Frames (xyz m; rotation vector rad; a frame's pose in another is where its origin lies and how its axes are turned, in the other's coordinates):
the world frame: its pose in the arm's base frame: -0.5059 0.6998 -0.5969 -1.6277 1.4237 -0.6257
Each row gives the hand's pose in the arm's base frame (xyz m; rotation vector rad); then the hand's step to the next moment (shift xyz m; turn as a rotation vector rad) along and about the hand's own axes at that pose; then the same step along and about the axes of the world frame.
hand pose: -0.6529 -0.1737 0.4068 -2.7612 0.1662 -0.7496
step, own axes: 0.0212 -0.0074 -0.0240 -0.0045 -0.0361 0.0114
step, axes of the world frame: -0.0016 -0.0307 -0.0117 -0.0356 0.0000 0.0137
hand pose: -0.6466 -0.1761 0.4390 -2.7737 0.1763 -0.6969
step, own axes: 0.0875 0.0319 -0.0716 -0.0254 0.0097 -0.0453
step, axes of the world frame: 0.0551 -0.0995 -0.0294 0.0008 0.0027 -0.0528
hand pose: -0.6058 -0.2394 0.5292 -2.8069 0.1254 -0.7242
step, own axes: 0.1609 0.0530 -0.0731 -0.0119 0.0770 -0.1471
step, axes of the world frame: 0.0887 -0.1618 -0.0019 0.0644 -0.0428 -0.1474
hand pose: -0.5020 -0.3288 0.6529 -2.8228 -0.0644 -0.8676
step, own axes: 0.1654 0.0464 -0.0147 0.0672 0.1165 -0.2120
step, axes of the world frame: 0.0624 -0.1539 0.0464 0.1072 -0.1384 -0.1799
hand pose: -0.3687 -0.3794 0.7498 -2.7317 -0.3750 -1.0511
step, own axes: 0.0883 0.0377 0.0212 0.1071 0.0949 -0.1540
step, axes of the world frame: 0.0278 -0.0817 0.0470 0.0816 -0.1571 -0.1134
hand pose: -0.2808 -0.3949 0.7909 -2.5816 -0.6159 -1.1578
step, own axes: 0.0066 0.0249 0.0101 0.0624 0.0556 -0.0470
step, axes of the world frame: 0.0210 -0.0097 0.0152 0.0428 -0.0822 -0.0247
